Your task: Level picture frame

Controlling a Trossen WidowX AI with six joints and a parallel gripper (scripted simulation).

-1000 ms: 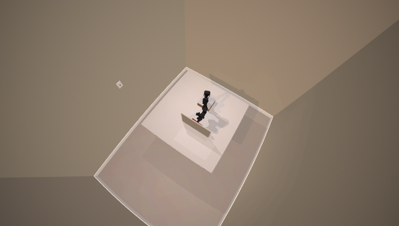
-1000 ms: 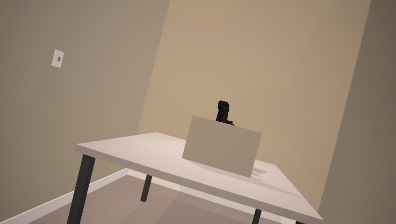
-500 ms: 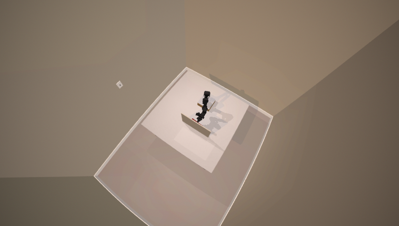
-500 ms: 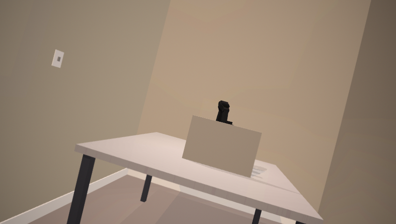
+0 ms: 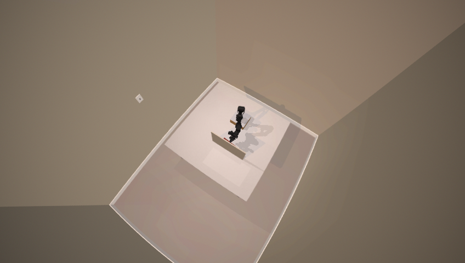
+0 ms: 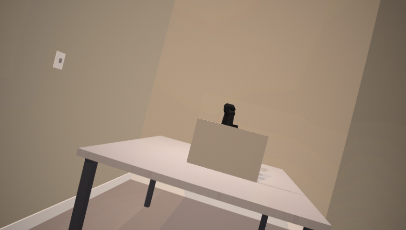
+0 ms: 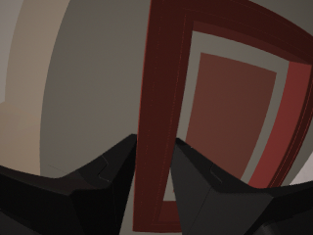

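The picture frame lies 1 cm ahead of my gripper tip, 2 cm to the right of it and 5 cm below it. From my gripper tip the other things lie so: wall panel 2 cm ahead, 6 cm below.
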